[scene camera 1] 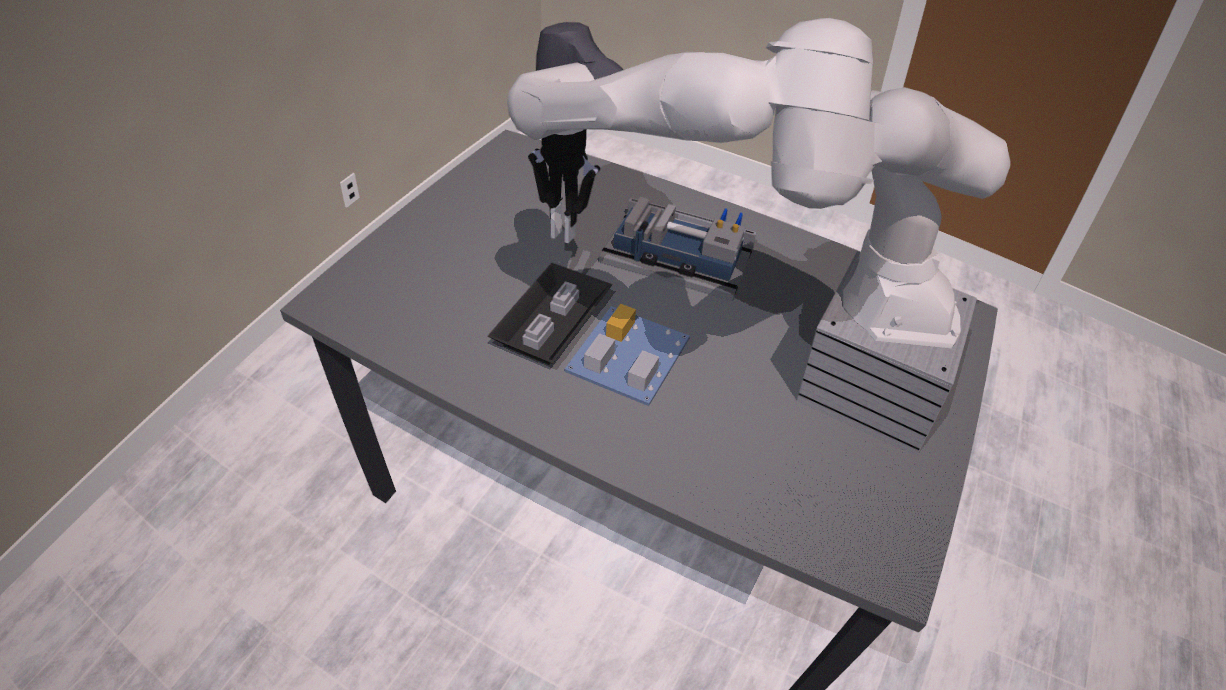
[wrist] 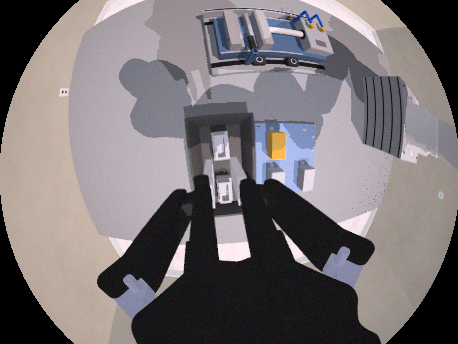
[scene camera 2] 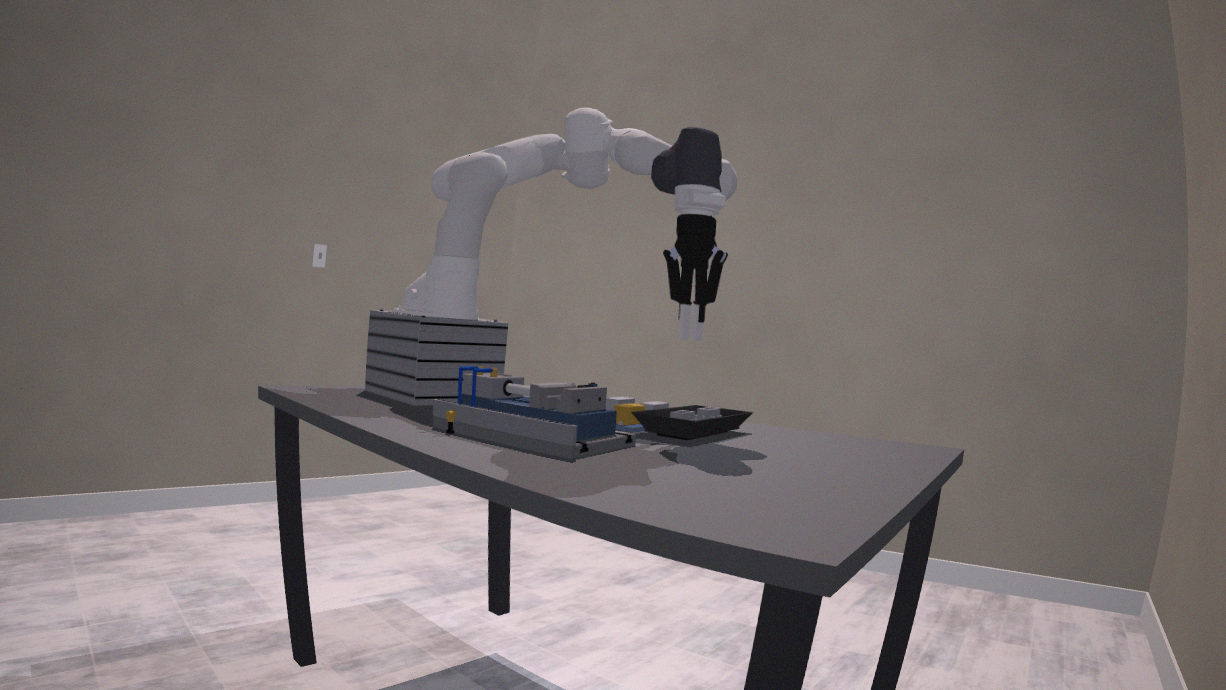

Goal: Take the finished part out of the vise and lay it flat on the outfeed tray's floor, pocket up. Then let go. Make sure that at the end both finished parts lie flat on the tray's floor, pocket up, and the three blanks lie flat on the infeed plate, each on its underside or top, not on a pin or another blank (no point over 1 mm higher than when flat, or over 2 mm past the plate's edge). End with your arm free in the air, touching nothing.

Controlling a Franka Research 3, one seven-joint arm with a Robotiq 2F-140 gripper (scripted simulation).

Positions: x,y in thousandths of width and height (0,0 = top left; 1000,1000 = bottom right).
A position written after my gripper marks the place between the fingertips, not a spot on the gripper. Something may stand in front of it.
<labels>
My gripper shows in scene camera 1 (460,343), in the wrist view (486,490) and in scene camera 2 (563,493).
</labels>
